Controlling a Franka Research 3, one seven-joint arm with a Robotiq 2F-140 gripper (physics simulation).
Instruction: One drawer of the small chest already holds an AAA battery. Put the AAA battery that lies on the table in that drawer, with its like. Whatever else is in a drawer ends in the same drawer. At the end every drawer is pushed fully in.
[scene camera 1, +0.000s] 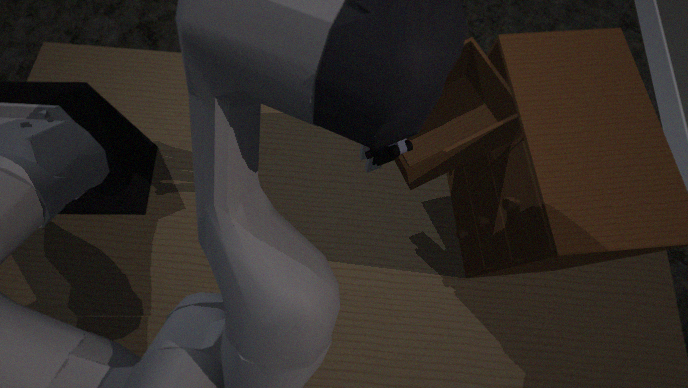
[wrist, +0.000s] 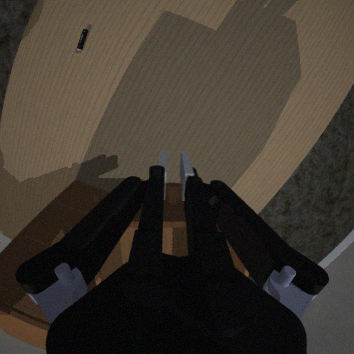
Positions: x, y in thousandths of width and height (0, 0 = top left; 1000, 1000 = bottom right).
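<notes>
My gripper (scene camera 1: 539, 419), (wrist: 490, 456). Small brown wooden chest (scene camera 1: 877, 434). Drawer (wrist: 493, 682).
</notes>
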